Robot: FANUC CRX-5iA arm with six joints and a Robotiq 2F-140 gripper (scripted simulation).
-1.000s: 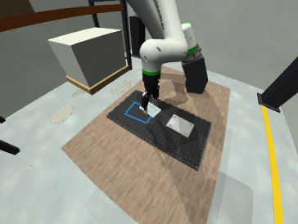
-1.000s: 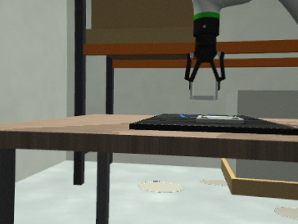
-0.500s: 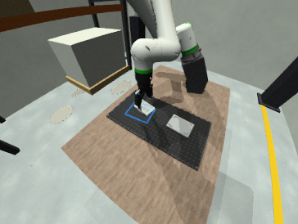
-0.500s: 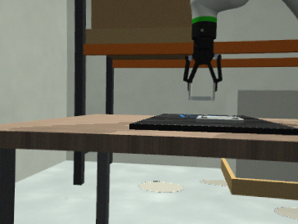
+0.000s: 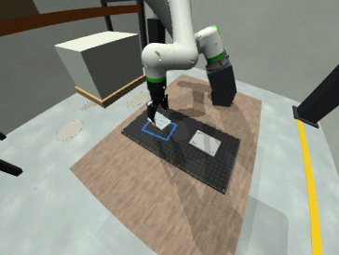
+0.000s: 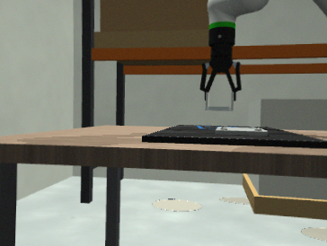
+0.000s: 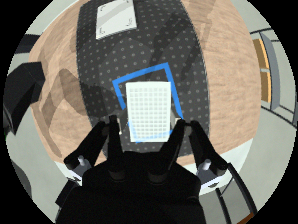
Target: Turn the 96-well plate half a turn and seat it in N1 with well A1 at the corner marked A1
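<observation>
The white 96-well plate is 20 mm below my hand. Also, from my hand: grey plate nest N1 (310 mm to the left, 80 mm below, 50 mm behind).
</observation>
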